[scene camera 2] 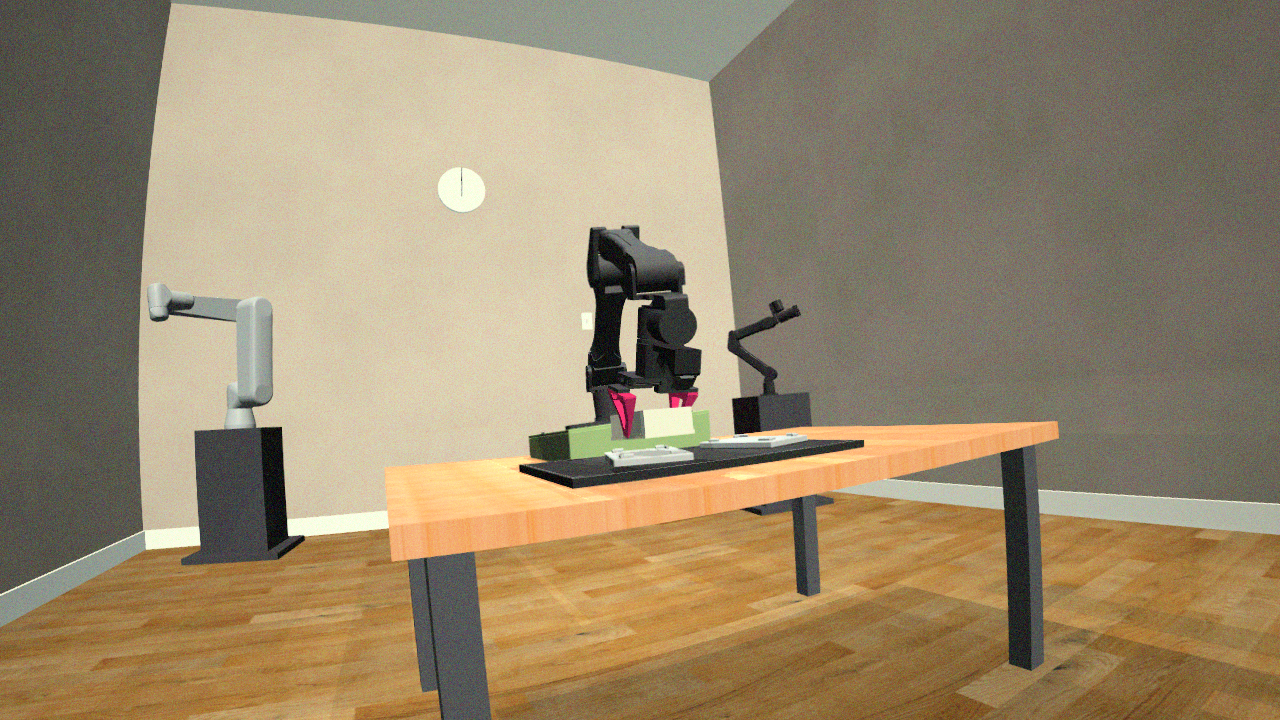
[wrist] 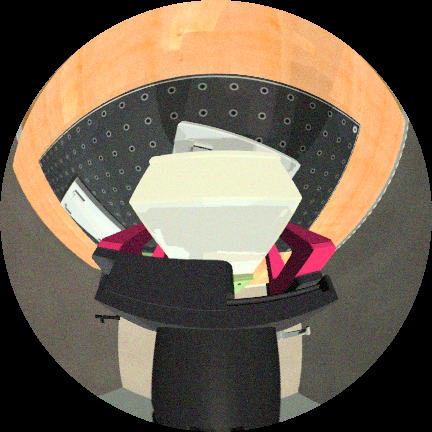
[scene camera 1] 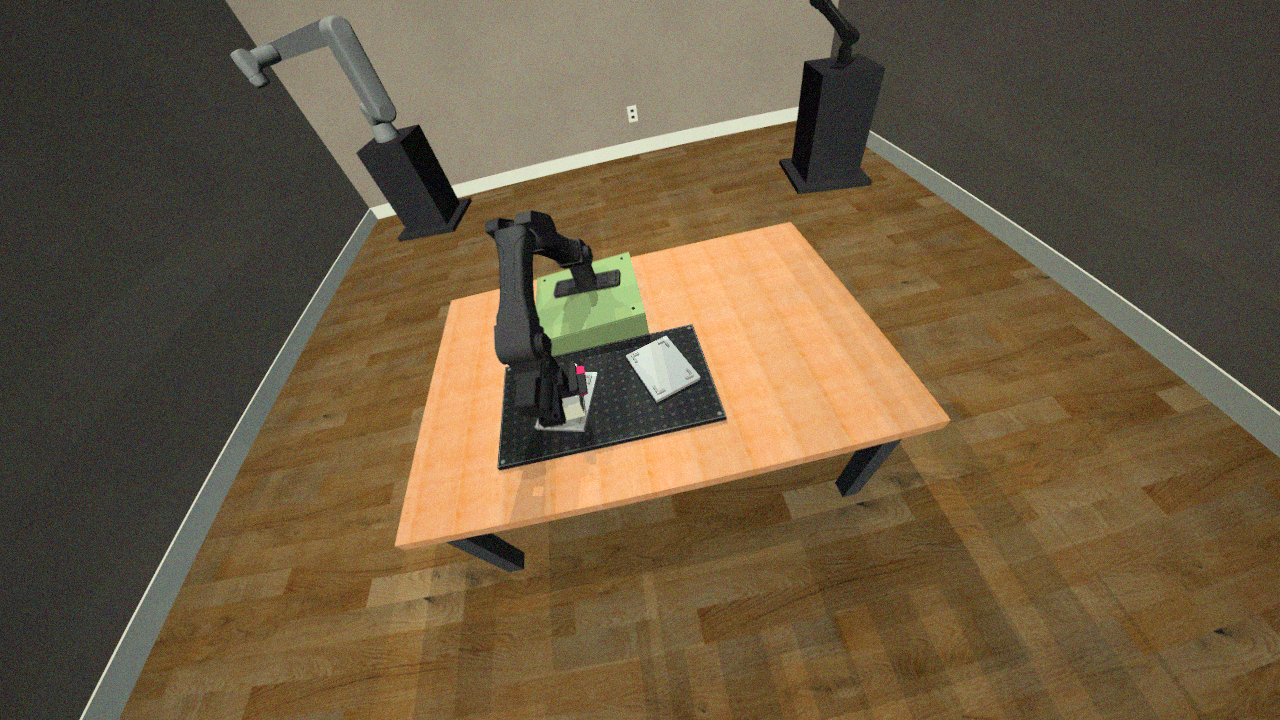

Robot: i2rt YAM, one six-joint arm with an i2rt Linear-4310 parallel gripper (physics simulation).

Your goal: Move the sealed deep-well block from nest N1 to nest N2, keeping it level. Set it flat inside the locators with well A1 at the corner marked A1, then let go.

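Pixels of known places: gripper, fingertip midpoint: (scene camera 1: 565,397); arm's base, link origin: (scene camera 1: 587,284).
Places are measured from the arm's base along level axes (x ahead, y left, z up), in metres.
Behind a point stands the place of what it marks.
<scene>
The sealed deep-well block (scene camera 1: 573,410) @(x 0.443, y 0.005, z 0.013 m) (scene camera 2: 667,421) @(x 0.448, y -0.019, z 0.008 m) (wrist: 215,200) @(x 0.444, y -0.018, z 0.027 m), pale cream with whitish sides, is between the magenta fingers of my gripper (scene camera 1: 569,399) @(x 0.387, y -0.027, z -0.014 m) (scene camera 2: 655,419) @(x 0.387, y -0.027, z -0.014 m) (wrist: 216,215) @(x 0.387, y -0.027, z -0.014 m), which is shut on it. In scene camera 2 it hangs roughly level, with a small gap above nest N1 (scene camera 1: 570,427) @(x 0.452, y -0.018, z -0.042 m) (scene camera 2: 649,457) @(x 0.450, y -0.053, z -0.043 m) (wrist: 220,141) @(x 0.447, y -0.022, z -0.042 m), a light grey plate. Nest N2 (scene camera 1: 662,368) @(x 0.310, y 0.201, z -0.042 m) (scene camera 2: 756,440) @(x 0.351, y 0.179, z -0.042 m) (wrist: 92,212) @(x 0.333, y 0.174, z -0.042 m), a similar plate with corner locators, lies apart from it, to the right in scene camera 1. The block's A1 well and the nests' A1 marks cannot be made out.
Both nests lie on a black perforated board (scene camera 1: 617,411) @(x 0.413, y 0.089, z -0.054 m) (scene camera 2: 572,478) @(x 0.531, y -0.183, z -0.054 m) (wrist: 218,97) @(x 0.484, y -0.015, z -0.054 m) on the wooden table (scene camera 1: 760,313) @(x 0.135, y 0.478, z -0.067 m) (scene camera 2: 501,510) @(x 0.652, y -0.281, z -0.067 m) (wrist: 240,45) @(x 0.547, y -0.025, z -0.067 m). A green box-shaped base (scene camera 1: 595,313) @(x 0.137, y 0.034, z 0.008 m) (scene camera 2: 572,442) @(x 0.213, y -0.126, z -0.024 m) stands behind the board. Two other arms stand on pedestals away from the table.
</scene>
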